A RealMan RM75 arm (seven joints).
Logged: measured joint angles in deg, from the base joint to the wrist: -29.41 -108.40 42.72 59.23 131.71 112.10 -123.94; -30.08 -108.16 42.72 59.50 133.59 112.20 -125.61; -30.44 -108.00 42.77 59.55 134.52 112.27 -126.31; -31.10 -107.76 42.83 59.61 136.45 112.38 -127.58; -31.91 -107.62 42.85 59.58 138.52 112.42 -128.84; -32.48 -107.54 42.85 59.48 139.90 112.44 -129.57; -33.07 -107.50 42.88 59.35 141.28 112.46 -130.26; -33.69 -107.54 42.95 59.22 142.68 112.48 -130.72; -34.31 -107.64 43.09 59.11 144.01 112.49 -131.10
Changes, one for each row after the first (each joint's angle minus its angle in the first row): -0.67 0.24 0.00 0.27 1.88 0.10 -1.67; -1.03 0.40 0.05 0.32 2.81 0.17 -2.37; -1.69 0.64 0.11 0.38 4.74 0.28 -3.64; -2.50 0.78 0.13 0.35 6.81 0.32 -4.90; -3.07 0.86 0.13 0.25 8.19 0.34 -5.63; -3.66 0.90 0.16 0.12 9.57 0.36 -6.32; -4.28 0.86 0.23 -0.01 10.97 0.38 -6.78; -4.90 0.76 0.37 -0.12 12.30 0.39 -7.16
